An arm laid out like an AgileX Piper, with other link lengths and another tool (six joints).
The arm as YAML. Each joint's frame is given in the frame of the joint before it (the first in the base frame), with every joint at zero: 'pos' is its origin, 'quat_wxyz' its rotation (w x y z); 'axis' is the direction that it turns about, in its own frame. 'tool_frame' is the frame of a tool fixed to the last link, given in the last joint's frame.
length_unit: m
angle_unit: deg
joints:
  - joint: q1
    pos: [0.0, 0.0, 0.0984]
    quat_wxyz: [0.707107, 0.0, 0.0, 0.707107]
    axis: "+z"
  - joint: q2
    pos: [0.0, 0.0, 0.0]
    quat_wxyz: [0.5, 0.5, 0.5, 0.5]
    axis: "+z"
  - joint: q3
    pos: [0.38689, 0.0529, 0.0]
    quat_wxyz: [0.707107, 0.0, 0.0, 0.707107]
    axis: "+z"
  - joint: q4
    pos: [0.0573, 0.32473, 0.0]
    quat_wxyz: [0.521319, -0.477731, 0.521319, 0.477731]
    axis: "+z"
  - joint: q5
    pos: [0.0, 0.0, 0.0]
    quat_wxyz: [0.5, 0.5, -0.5, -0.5]
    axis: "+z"
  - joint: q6
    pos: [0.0, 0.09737, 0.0]
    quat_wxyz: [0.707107, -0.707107, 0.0, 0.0]
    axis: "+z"
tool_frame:
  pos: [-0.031, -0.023, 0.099]
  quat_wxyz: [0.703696, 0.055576, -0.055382, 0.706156]
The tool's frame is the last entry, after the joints.
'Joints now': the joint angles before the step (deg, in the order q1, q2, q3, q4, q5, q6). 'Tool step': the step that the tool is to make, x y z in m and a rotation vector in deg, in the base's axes. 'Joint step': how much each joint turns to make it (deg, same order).
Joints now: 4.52 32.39 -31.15 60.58 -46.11 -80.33
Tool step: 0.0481 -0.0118 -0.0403 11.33 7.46 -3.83
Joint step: -0.16 10.12 -2.27 12.14 -3.83 -0.38
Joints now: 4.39 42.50 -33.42 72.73 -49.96 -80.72
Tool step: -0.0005 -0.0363 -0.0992 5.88 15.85 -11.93
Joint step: -5.92 7.67 5.71 9.84 -4.15 -4.17
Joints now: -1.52 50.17 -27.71 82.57 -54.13 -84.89
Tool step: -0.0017 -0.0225 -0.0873 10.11 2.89 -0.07
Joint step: -16.13 5.66 8.09 -10.55 16.24 17.95
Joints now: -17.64 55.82 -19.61 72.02 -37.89 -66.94
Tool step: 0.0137 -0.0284 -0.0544 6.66 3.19 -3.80
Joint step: -7.83 11.97 0.54 -10.68 2.96 15.16
